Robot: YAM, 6 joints.
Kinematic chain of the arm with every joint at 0, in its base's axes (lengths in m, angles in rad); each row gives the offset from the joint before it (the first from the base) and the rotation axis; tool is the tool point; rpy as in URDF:
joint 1: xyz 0 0 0.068 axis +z
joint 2: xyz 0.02 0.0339 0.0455 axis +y
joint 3: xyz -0.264 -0.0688 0 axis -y
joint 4: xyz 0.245 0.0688 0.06 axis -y
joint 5: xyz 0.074 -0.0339 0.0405 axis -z
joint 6: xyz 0.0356 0 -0.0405 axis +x
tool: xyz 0 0 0 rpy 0 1.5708 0
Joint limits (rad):
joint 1: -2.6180..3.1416
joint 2: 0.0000..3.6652
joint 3: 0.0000..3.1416
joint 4: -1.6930..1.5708
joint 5: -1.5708..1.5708
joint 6: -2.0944..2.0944
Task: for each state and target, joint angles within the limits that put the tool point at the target. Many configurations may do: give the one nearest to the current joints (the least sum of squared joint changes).
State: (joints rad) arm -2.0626 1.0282 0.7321 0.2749 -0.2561 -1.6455
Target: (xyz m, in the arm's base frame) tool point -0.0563 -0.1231 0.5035
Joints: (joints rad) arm -2.0650 0.8005 1.1081 0.3835 -0.2506 -1.6455
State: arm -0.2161 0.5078 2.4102 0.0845 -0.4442 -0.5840
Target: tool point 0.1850 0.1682 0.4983
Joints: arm 0.6631 1.2149 1.5063 -0.2002 -0.5522 -0.5840
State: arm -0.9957 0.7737 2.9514 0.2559 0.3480 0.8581
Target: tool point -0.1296 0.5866 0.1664
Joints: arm -1.3676 0.1749 3.0494 0.2653 0.2420 0.8581
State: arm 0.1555 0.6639 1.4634 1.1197 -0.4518 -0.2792
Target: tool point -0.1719 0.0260 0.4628
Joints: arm -0.0420 0.1429 0.9745 1.2639 -0.5550 -0.2792
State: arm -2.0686 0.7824 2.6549 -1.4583 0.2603 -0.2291
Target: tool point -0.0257 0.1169 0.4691
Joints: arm -1.4665 0.5405 1.9292 -1.6930 0.3857 -0.2291
